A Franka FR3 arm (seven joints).
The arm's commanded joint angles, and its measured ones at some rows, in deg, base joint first. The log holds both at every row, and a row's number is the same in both.
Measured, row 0: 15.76 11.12 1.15 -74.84 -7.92 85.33 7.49
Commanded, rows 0 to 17: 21.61 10.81 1.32 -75.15 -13.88 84.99 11.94; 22.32 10.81 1.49 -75.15 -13.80 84.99 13.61; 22.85 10.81 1.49 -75.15 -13.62 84.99 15.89; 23.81 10.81 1.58 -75.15 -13.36 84.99 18.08; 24.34 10.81 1.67 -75.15 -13.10 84.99 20.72; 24.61 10.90 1.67 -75.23 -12.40 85.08 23.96; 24.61 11.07 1.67 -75.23 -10.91 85.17 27.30; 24.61 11.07 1.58 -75.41 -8.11 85.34 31.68; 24.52 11.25 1.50 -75.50 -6.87 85.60 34.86; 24.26 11.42 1.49 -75.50 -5.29 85.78 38.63; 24.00 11.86 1.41 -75.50 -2.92 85.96 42.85; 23.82 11.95 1.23 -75.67 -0.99 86.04 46.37; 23.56 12.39 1.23 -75.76 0.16 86.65 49.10; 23.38 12.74 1.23 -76.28 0.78 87.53 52.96; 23.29 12.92 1.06 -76.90 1.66 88.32 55.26; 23.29 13.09 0.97 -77.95 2.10 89.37 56.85; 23.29 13.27 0.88 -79.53 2.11 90.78 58.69; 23.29 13.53 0.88 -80.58 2.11 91.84 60.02
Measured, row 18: 24.11 13.43 0.70 -76.70 0.25 88.05 55.07
